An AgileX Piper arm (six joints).
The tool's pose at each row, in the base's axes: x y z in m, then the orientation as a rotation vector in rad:
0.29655 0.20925 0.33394 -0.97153 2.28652 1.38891
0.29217 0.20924 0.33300 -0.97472 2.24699 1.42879
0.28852 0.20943 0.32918 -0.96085 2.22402 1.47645
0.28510 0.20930 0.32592 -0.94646 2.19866 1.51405
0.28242 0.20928 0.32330 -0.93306 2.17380 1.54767
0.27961 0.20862 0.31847 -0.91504 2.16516 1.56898
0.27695 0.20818 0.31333 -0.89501 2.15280 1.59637
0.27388 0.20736 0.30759 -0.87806 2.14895 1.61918
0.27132 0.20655 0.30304 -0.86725 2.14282 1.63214
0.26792 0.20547 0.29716 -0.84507 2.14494 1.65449
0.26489 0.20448 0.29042 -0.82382 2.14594 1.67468
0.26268 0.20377 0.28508 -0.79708 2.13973 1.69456
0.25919 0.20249 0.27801 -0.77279 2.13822 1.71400
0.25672 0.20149 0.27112 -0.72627 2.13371 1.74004
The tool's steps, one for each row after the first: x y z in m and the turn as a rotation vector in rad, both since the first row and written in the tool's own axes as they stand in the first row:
0.00372 0.00234 0.00086 -0.03245 -0.02006 -0.01165
0.00845 0.00233 0.00323 -0.06562 -0.03716 -0.00380
0.01281 0.00243 0.00503 -0.09218 -0.05698 -0.00003
0.01624 0.00249 0.00655 -0.11637 -0.07603 0.00262
0.02125 0.00097 0.00861 -0.12910 -0.08863 0.01245
0.02624 -0.00079 0.01099 -0.14635 -0.10355 0.02327
0.03202 -0.00279 0.01338 -0.15987 -0.11156 0.03616
0.03675 -0.00434 0.01515 -0.16792 -0.11933 0.04184
0.04294 -0.00629 0.01741 -0.17942 -0.12598 0.06029
0.04931 -0.00903 0.02014 -0.18978 -0.13302 0.07707
0.05419 -0.01132 0.02235 -0.20010 -0.14781 0.09228
0.06120 -0.01406 0.02503 -0.20993 -0.15787 0.10899
0.06725 -0.01729 0.02777 -0.22132 -0.18013 0.13655

